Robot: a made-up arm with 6 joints. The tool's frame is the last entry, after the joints.
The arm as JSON. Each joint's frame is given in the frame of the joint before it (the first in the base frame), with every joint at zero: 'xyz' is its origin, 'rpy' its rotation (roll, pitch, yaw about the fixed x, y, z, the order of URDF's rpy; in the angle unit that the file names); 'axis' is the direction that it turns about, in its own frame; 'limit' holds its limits. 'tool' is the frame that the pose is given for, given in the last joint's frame.
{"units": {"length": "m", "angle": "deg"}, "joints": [
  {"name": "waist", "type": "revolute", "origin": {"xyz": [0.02, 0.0, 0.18], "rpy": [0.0, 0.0, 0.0]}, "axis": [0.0, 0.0, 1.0], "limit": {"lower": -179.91, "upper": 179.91}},
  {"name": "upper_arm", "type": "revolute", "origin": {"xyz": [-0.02, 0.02, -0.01], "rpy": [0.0, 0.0, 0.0]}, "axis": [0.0, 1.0, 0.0], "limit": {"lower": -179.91, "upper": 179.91}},
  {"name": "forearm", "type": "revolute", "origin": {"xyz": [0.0, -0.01, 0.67], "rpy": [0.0, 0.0, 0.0]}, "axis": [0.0, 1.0, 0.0], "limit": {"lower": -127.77, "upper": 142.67}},
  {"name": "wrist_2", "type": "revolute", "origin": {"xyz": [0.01, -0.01, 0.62], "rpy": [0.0, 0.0, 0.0]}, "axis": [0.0, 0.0, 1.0], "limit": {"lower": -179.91, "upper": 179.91}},
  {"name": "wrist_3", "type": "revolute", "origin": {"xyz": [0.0, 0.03, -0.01], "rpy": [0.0, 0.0, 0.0]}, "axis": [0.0, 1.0, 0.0], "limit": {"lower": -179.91, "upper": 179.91}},
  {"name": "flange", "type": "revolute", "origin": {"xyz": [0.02, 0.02, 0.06], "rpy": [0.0, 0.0, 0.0]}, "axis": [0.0, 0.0, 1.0], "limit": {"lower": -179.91, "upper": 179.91}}
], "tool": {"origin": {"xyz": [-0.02, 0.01, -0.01], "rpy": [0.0, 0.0, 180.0]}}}
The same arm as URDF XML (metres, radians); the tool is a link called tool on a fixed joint. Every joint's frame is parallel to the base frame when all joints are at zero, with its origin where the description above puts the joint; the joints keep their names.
<robot name="arm">
  <joint name="tool_fixed" type="fixed">
    <parent link="link6"/>
    <child link="tool"/>
    <origin xyz="-0.0200 0.0100 -0.0100" rpy="0.0000 0.0000 3.1416"/>
  </joint>
  <joint name="flange" type="revolute">
    <parent link="link5"/>
    <child link="link6"/>
    <origin xyz="0.0200 0.0200 0.0600"/>
    <axis xyz="0 0 1"/>
    <limit lower="-3.1400" upper="3.1400"/>
  </joint>
  <joint name="wrist_3" type="revolute">
    <parent link="link4"/>
    <child link="link5"/>
    <origin xyz="0.0000 0.0300 -0.0100"/>
    <axis xyz="0 1 0"/>
    <limit lower="-3.1400" upper="3.1400"/>
  </joint>
  <joint name="wrist_2" type="revolute">
    <parent link="link3"/>
    <child link="link4"/>
    <origin xyz="0.0100 -0.0100 0.6200"/>
    <axis xyz="0 0 1"/>
    <limit lower="-3.1400" upper="3.1400"/>
  </joint>
  <joint name="forearm" type="revolute">
    <parent link="link2"/>
    <child link="link3"/>
    <origin xyz="0.0000 -0.0100 0.6700"/>
    <axis xyz="0 1 0"/>
    <limit lower="-2.2300" upper="2.4901"/>
  </joint>
  <joint name="upper_arm" type="revolute">
    <parent link="link1"/>
    <child link="link2"/>
    <origin xyz="-0.0200 0.0200 -0.0100"/>
    <axis xyz="0 1 0"/>
    <limit lower="-3.1400" upper="3.1400"/>
  </joint>
  <joint name="waist" type="revolute">
    <parent link="base_link"/>
    <child link="link1"/>
    <origin xyz="0.0200 0.0000 0.1800"/>
    <axis xyz="0 0 1"/>
    <limit lower="-3.1400" upper="3.1400"/>
  </joint>
  <link name="base_link"/>
  <link name="link1"/>
  <link name="link2"/>
  <link name="link3"/>
  <link name="link4"/>
  <link name="link5"/>
  <link name="link6"/>
  <link name="tool"/>
</robot>

